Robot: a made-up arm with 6 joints.
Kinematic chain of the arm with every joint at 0, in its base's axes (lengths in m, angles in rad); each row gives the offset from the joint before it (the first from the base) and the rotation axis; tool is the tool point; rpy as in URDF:
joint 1: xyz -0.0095 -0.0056 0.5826 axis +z
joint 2: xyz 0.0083 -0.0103 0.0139 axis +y
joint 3: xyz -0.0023 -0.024 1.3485 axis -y
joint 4: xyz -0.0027 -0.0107 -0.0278 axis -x
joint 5: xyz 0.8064 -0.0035 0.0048 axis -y
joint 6: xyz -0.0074 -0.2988 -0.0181 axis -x
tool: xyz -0.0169 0.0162 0.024 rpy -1.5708 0 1.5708
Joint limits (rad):
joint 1: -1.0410..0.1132
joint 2: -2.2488..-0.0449
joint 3: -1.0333..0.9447
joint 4: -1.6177..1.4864
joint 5: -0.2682..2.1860
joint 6: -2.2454..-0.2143
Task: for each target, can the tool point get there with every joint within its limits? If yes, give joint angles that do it. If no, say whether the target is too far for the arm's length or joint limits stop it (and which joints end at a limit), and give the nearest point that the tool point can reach.
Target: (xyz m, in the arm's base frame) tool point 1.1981 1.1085 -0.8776
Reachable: no: joint limits stop it (at a limit: joint 1, joint 2, joint 3, joint 4, joint 6) | nearest point -0.2351 0.3630 0.3607 | short by 2.036 m
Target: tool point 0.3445 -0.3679 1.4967
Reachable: yes | joints -0.0753 -0.2700 -0.5490 -0.4360 1.9165 -1.6411
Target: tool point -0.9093 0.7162 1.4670
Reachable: yes | joints -0.8143 -1.5119 -0.4968 1.1734 0.4729 -0.6029
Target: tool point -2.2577 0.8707 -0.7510
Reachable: no: too far | nearest point -1.8060 0.6946 -0.4812 | short by 0.555 m
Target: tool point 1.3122 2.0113 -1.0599
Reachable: no: too far | nearest point -0.9660 1.5294 -0.5715 | short by 2.379 m
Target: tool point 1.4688 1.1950 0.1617
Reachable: no: joint limits stop it (at a limit: joint 1, joint 2, joint 4, joint 6) | nearest point 0.5498 0.0421 1.2823 | short by 1.852 m
